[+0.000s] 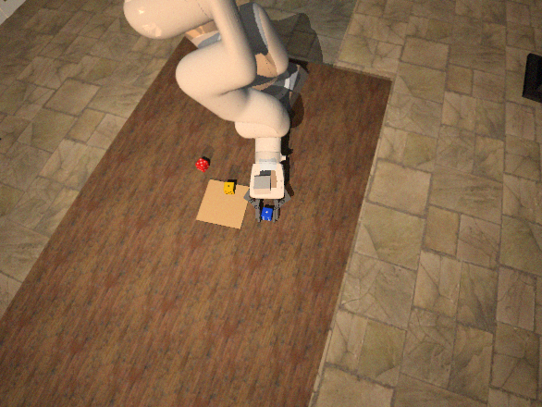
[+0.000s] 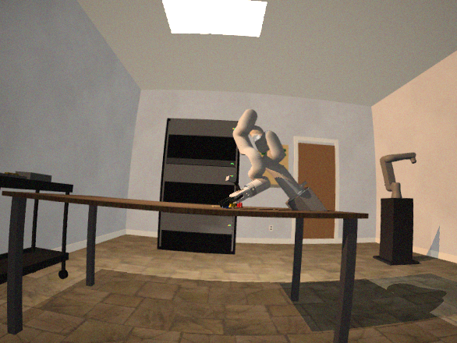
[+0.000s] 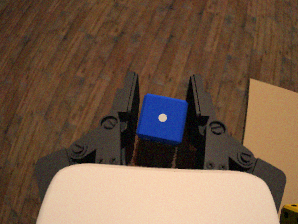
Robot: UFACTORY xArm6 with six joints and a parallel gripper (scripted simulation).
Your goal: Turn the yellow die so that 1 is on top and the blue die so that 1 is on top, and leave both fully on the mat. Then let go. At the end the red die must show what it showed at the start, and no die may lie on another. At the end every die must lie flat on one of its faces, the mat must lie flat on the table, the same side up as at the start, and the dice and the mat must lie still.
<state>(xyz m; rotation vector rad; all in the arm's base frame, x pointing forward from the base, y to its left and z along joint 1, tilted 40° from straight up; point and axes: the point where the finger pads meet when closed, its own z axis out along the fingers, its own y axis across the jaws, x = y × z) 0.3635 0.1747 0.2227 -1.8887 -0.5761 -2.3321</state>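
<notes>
My gripper is now 10 mm past the blue die and 10 mm above it. Round my hand: yellow die: 40 mm behind, 150 mm to the right, 10 mm below; then red die: 70 mm behind, 270 mm to the right, 10 mm below; then tan mat: 10 mm ahead, 140 mm to the right, 20 mm below.
</notes>
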